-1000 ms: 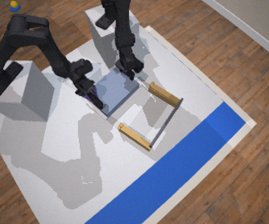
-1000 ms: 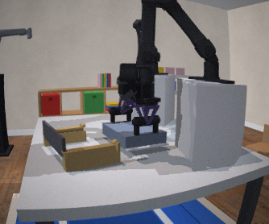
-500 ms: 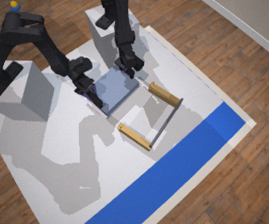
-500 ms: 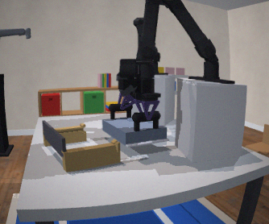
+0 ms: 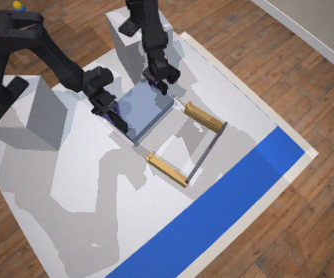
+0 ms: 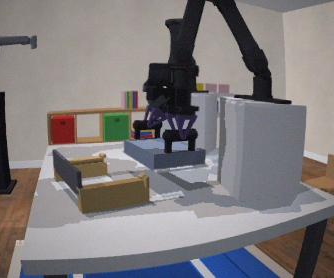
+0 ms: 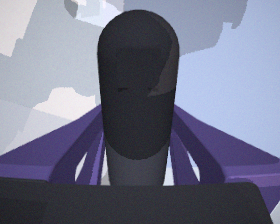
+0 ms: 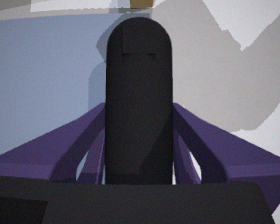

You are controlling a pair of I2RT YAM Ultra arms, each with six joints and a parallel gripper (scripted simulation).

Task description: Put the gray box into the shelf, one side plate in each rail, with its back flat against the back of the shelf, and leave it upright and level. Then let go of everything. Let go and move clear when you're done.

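Right now the gray box is 2 cm behind my right hand, 12 cm to the left of it and 5 cm below it.
My left hand is 2 cm short of the gray box, 12 cm to the left of it and 5 cm above it.
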